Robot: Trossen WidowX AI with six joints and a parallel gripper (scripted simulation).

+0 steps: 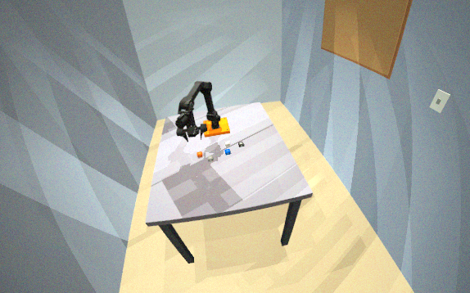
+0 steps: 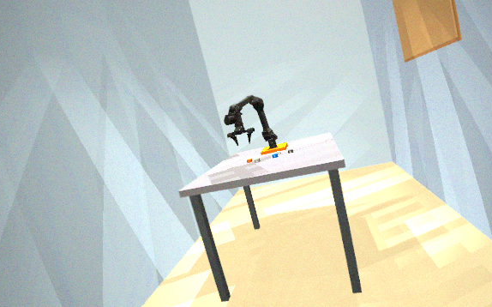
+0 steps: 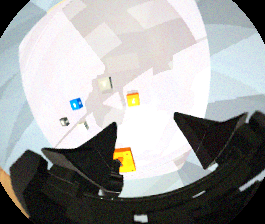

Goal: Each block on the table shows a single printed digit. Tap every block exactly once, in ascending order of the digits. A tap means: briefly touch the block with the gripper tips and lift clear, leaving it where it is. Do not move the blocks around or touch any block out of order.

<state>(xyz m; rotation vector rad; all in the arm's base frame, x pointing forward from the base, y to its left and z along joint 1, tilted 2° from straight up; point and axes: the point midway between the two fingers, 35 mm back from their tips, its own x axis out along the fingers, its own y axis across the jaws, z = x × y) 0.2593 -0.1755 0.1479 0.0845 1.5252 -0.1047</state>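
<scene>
The white block lies 40 mm behind my gripper tip, 210 mm to the left of it and 120 mm below it. Round my gripper tip: blue block 40 mm ahead, 190 mm to the left, 120 mm below; then dark-rimmed block 300 mm to the left, 120 mm below; then orange block 10 mm to the left, 120 mm below.
</scene>
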